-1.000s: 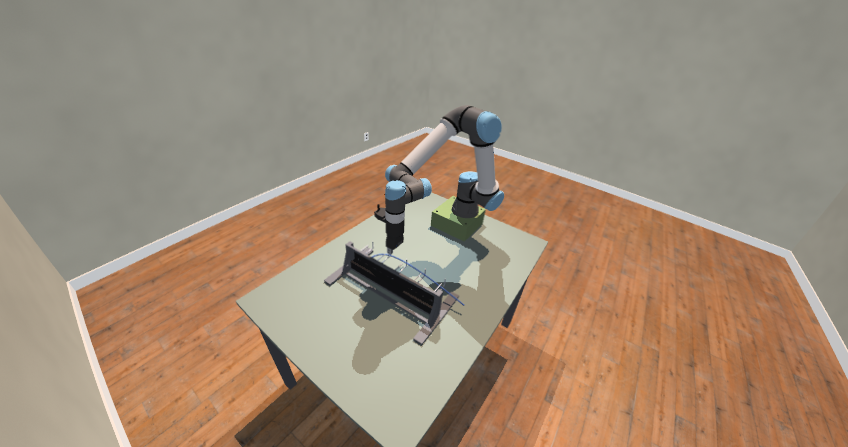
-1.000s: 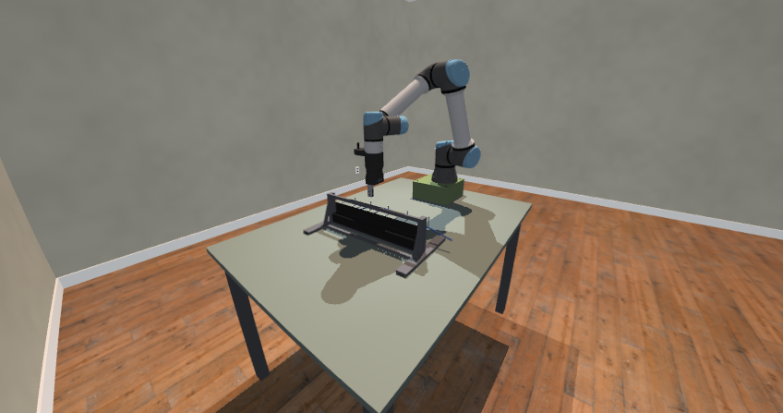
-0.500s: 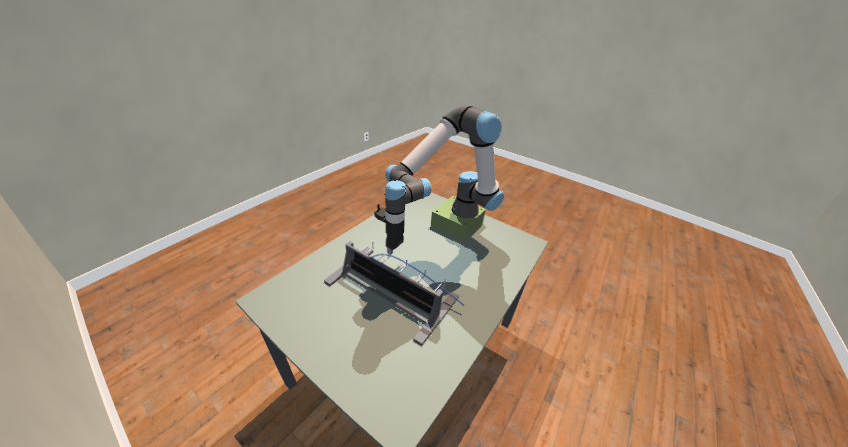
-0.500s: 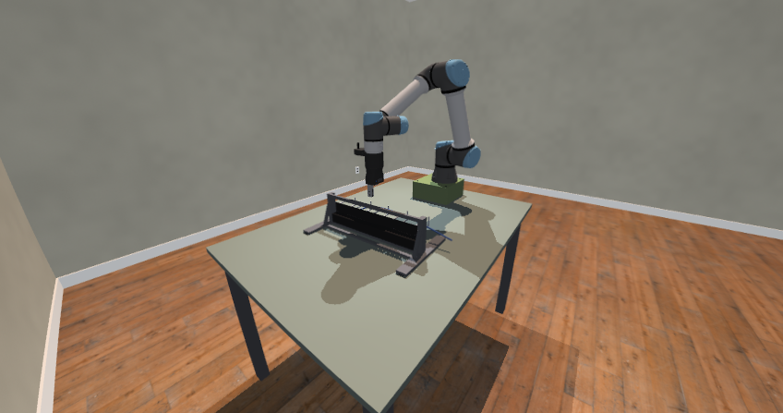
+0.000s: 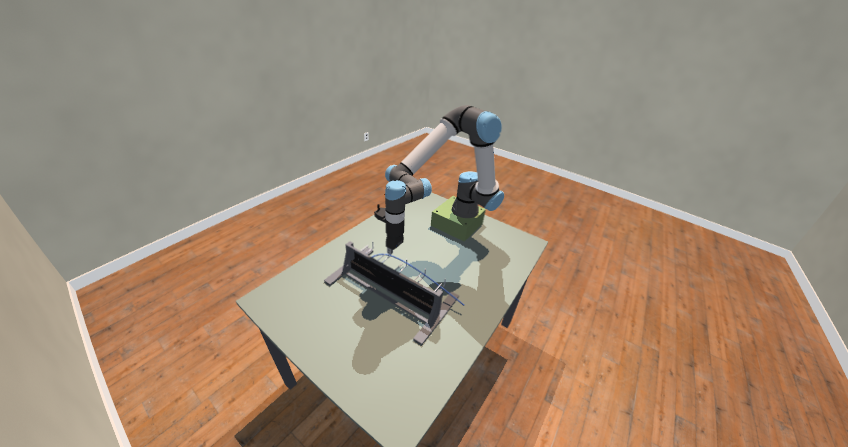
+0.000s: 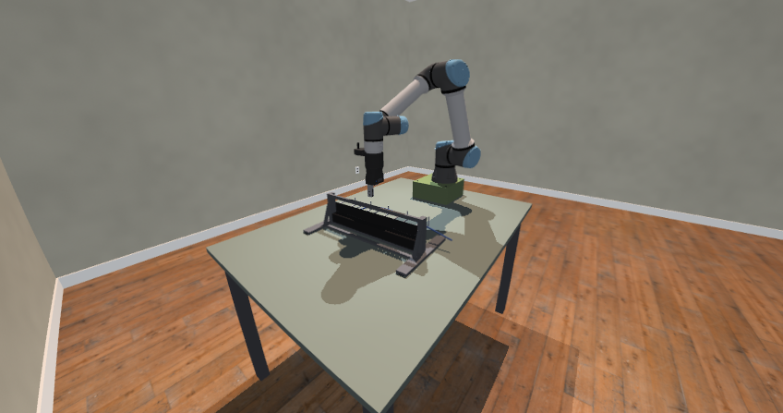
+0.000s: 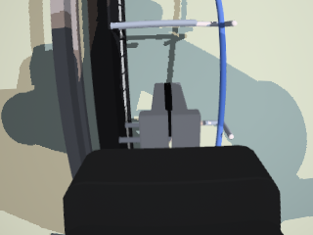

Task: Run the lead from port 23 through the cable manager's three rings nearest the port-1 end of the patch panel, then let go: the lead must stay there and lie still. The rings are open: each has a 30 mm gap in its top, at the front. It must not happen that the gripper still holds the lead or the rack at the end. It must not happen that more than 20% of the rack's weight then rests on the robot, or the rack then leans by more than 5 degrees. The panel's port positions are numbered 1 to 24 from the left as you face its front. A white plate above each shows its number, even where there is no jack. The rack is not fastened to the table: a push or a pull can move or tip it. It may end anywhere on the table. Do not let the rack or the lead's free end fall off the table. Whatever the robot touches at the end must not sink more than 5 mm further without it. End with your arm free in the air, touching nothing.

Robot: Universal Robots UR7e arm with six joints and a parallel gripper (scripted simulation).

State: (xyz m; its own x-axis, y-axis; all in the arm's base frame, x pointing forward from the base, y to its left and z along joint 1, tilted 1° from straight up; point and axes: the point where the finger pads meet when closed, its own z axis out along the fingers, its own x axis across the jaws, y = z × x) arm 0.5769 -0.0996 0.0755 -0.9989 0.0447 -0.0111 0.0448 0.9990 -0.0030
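The rack is 10 cm below my hand, 6 cm ahead of it and 5 cm to the left of it.
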